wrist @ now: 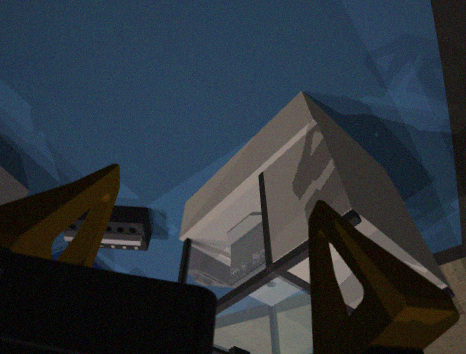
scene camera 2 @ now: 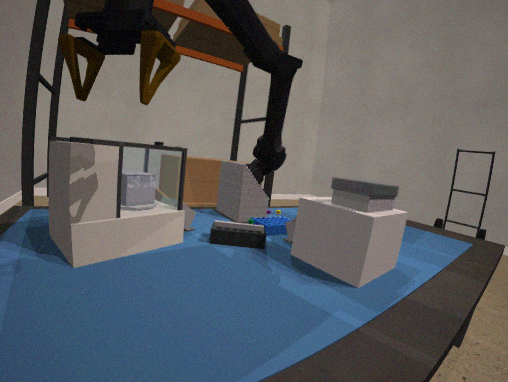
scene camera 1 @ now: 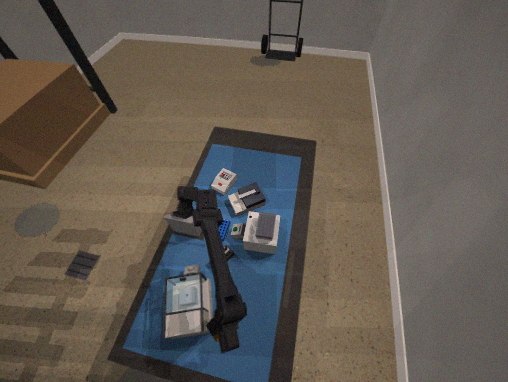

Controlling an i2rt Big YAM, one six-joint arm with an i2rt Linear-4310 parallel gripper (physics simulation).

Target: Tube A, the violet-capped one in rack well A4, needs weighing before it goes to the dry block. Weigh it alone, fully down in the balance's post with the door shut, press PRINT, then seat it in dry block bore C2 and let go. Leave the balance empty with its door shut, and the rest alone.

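Pixels of known places: gripper, between the fingertips: [wrist: 218, 192] [scene camera 2: 110, 101]; arm's base, origin of its link: [scene camera 2: 246, 180] [scene camera 1: 185, 214].
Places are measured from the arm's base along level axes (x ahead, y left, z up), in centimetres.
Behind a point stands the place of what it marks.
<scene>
My gripper [scene camera 2: 114, 101] {x 46.3, y -42.0, z 13.4 cm} [wrist: 218, 192] {x 46.3, y -42.0, z 13.4 cm} is open and empty, high above the table beside the glass-topped balance [scene camera 1: 184, 325] {x 28.8, y -49.4, z 7.9 cm} [scene camera 2: 127, 237] {x 33.1, y -39.3, z -8.7 cm} [wrist: 250, 160] {x 33.5, y -39.9, z -7.8 cm}. A pale block-like part [scene camera 2: 139, 190] [wrist: 247, 250] shows inside the balance's glass; I cannot tell whether the door is shut. The blue rack [scene camera 1: 224, 230] {x 22.5, y 1.8, z -10.3 cm} [scene camera 2: 270, 226] {x 24.1, y -2.6, z -9.7 cm} stands well away from the gripper. A small violet cap [scene camera 2: 268, 212] {x 17.1, y 0.5, z -7.5 cm} shows at the rack, with a yellow cap [scene camera 2: 278, 212] {x 16.8, y 4.4, z -7.5 cm} near it; wells cannot be read. A white box with a grey top block [scene camera 1: 260, 245] {x 46.7, y -3.0, z -1.8 cm} [scene camera 2: 325, 245] {x 46.2, y -3.1, z -7.1 cm} may be the dry block; its bores do not show.
A dark block with a row of holes [scene camera 2: 237, 236] {x 30.4, y -15.2, z -9.9 cm} [wrist: 131, 217] {x 28.6, y -19.2, z -10.0 cm} lies between balance and white box. A grey wedge-shaped body [scene camera 1: 186, 225] {x 4.8, y -6.5, z 1.4 cm} [scene camera 2: 237, 192] {x 7.3, y -6.2, z -3.3 cm} stands behind the rack. A green-button box [scene camera 1: 237, 230] {x 31.0, y 2.5, z -5.5 cm}, a black-and-white device [scene camera 1: 247, 197] {x 29.1, y 25.0, z -3.6 cm} and a keypad unit [scene camera 1: 223, 181] {x 9.1, y 32.6, z -6.5 cm} are nearby.
</scene>
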